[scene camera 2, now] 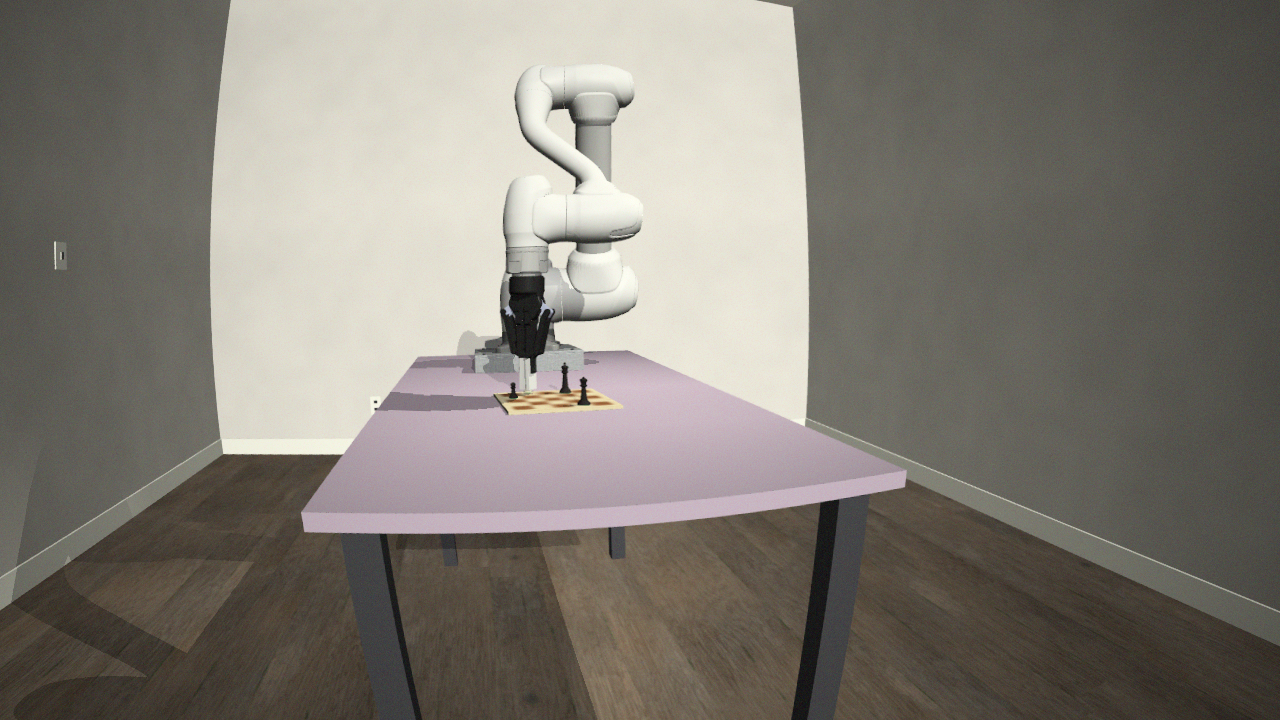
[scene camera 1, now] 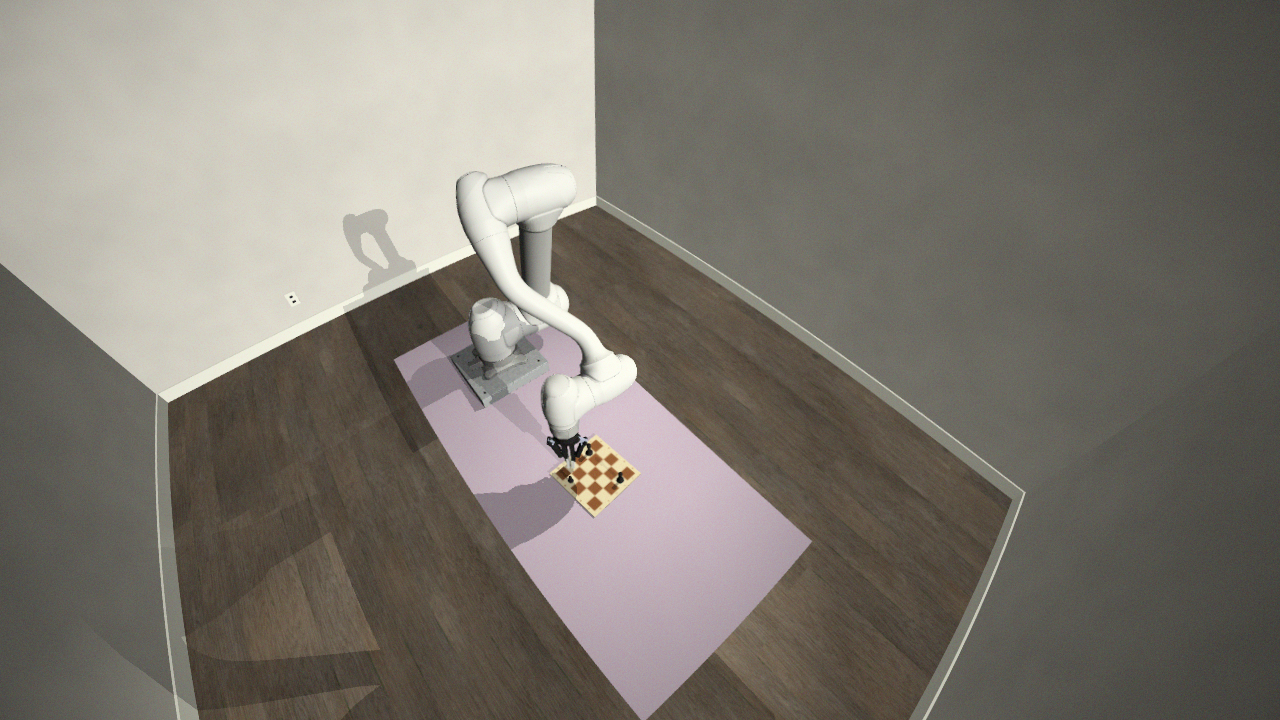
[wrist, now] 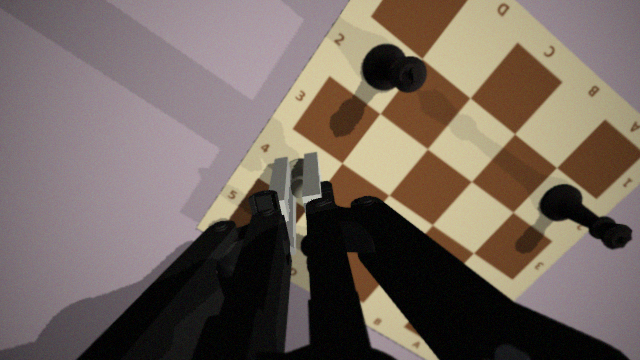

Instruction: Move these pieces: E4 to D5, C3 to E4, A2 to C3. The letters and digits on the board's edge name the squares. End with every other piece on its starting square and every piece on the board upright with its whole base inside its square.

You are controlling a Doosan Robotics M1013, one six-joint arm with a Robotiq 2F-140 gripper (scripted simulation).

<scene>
A chessboard shows in scene camera 2, in scene camera 1 and in the wrist view (507,112). The same spot on the chessboard: (scene camera 2: 552,401) is (scene camera 1: 598,480).
</scene>
